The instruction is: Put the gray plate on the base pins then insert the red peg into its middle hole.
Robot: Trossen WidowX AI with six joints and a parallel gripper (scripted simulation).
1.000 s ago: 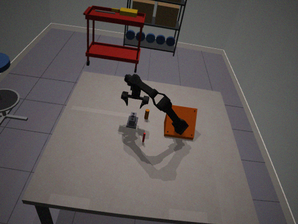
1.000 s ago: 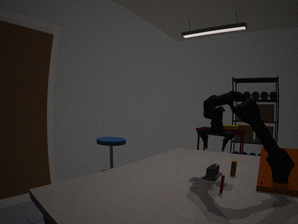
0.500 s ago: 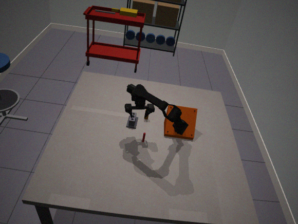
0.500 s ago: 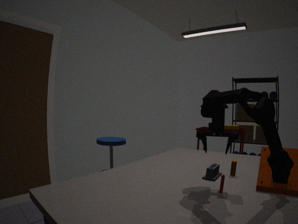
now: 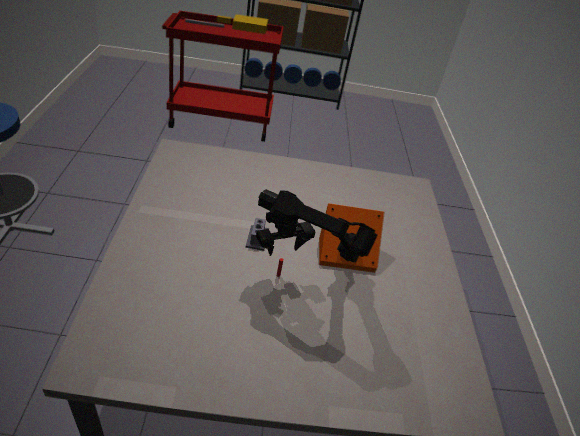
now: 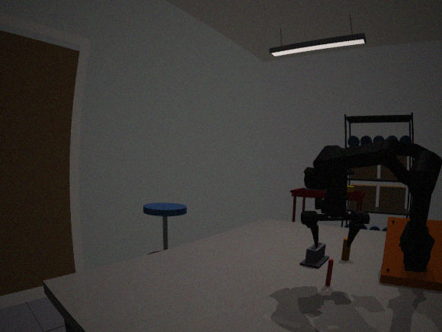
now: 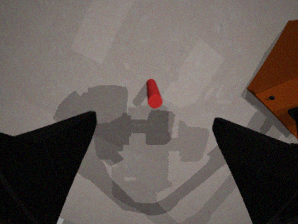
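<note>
Now: gripper tip 8 cm above the red peg. Also, from my gripper tip: gray base (18 cm to the right, 11 cm below, 9 cm ahead); then orange cylinder (24 cm to the right, 8 cm below, 1 cm behind); then gray plate (18 cm to the right, 9 cm ahead, 7 cm below).
</note>
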